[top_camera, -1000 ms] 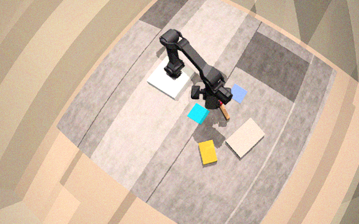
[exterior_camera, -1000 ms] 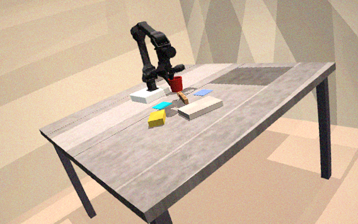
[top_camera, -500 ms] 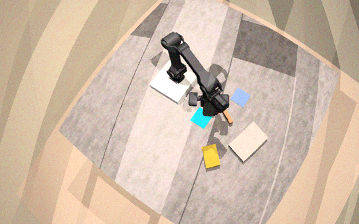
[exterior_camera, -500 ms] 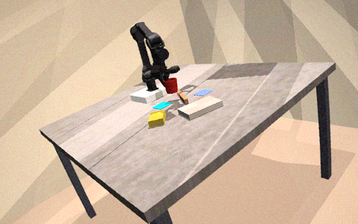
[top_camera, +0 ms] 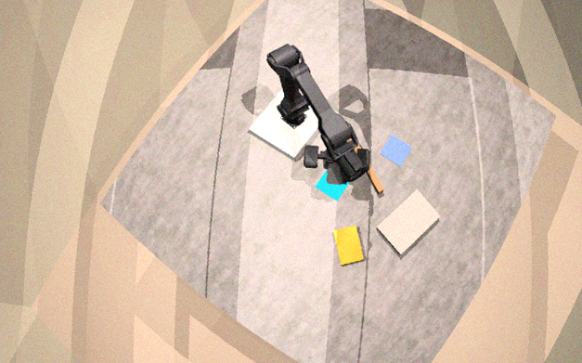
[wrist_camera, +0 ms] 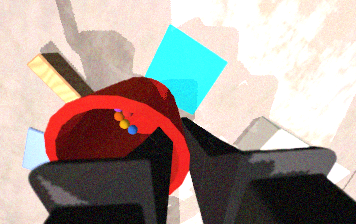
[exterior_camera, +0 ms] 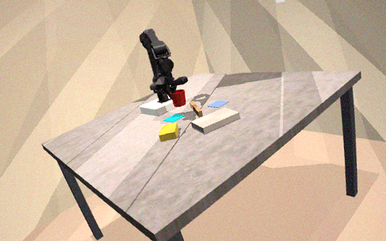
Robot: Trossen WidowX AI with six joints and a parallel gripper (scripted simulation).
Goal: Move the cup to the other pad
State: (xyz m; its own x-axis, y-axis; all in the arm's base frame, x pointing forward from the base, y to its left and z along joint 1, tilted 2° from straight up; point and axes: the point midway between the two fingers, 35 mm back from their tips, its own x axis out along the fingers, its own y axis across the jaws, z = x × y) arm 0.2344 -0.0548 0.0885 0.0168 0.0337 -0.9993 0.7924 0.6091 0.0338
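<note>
Now: gripper tip 2 cm to the left of the cyan pad and 10 cm above it. The rest, counted from my gripper tip: yellow block (17 cm ahead, 14 cm to the right, 8 cm below); then wooden stick (4 cm ahead, 9 cm to the left, 9 cm below); then red cup (2 cm ahead, 2 cm to the left).
</note>
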